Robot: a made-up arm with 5 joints.
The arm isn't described. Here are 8 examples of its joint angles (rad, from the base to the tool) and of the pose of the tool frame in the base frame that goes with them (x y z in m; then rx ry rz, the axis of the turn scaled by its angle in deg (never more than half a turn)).
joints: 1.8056 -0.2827 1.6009 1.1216 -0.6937
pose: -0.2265 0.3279 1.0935 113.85 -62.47 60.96
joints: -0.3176 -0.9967 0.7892 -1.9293 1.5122
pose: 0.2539 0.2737 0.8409 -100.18 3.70 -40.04
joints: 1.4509 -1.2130 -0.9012 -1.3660 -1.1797
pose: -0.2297 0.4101 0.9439 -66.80 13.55 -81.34
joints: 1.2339 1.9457 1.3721 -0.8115 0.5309
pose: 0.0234 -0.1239 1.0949 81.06 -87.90 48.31
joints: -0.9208 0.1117 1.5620 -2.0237 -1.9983
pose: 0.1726 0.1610 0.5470 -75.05 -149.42 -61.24
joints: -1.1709 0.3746 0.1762 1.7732 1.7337
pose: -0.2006 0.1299 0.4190 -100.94 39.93 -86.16
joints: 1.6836 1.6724 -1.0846 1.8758 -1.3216
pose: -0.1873 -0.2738 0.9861 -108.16 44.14 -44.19
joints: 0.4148 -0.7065 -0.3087 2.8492 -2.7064
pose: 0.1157 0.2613 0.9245 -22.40 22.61 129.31
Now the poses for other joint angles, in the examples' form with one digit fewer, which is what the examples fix.
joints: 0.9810 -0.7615 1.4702 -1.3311 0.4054
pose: -0.014 0.242 1.097 -92.7 -11.4 -13.5
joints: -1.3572 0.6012 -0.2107 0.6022 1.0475
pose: -0.286 0.127 0.481 -36.1 89.2 -52.8
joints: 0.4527 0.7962 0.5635 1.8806 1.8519
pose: 0.321 -0.021 0.682 -11.9 -15.0 -153.1
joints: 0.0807 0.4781 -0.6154 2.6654 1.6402
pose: 0.249 0.008 0.612 -75.6 -96.1 -84.9
